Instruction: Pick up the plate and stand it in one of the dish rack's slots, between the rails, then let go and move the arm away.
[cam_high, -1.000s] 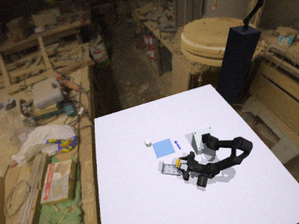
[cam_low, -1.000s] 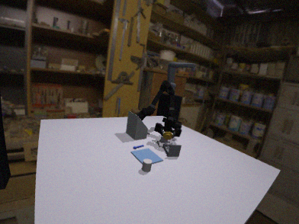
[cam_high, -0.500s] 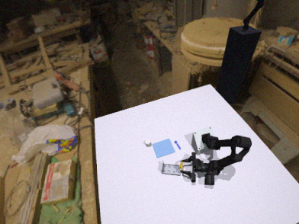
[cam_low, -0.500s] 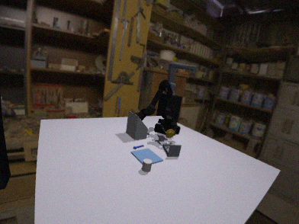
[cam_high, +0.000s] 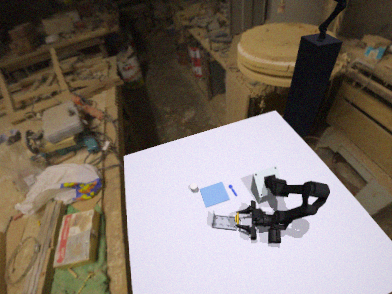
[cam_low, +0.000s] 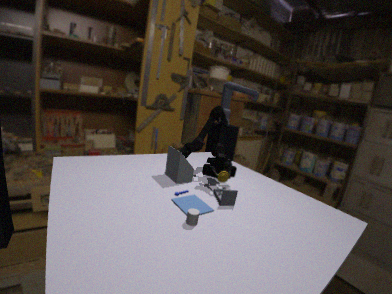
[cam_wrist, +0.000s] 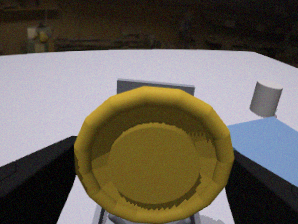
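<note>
My gripper tip is 70 mm above the dish rack, 50 mm short of it and 20 mm to the left of it. From my gripper tip the other things lie so: blue spoon (210 mm to the right, 90 mm below, 50 mm behind); blue mat (210 mm to the right, 90 mm below, 70 mm ahead); yellow plate (10 mm behind).
</note>
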